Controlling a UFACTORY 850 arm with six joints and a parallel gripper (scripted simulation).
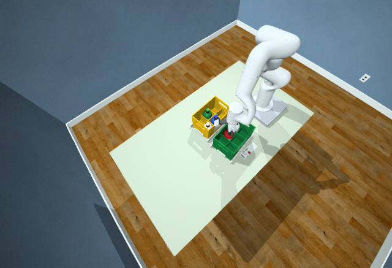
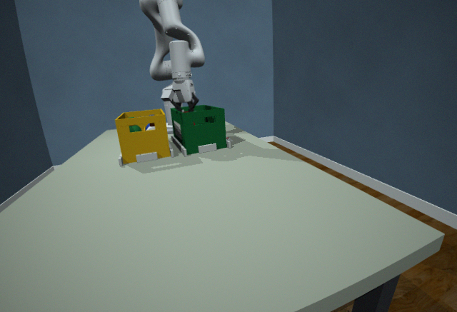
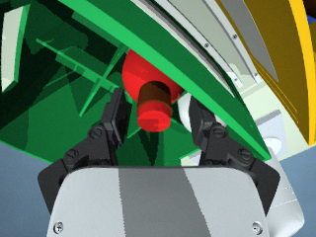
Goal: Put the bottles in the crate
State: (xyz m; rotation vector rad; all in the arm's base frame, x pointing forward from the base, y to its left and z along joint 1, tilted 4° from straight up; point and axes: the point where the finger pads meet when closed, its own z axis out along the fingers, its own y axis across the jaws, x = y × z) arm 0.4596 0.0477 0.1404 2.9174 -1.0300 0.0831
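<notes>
Now: the red bottle 70 mm below my hand. From my hand the other things lie so: blue-label bottle (150 mm to the right, 70 mm below); then green crate (10 mm behind, 50 mm to the left, 70 mm below); then yellow crate (10 mm ahead, 190 mm to the right, 70 mm below).
</notes>
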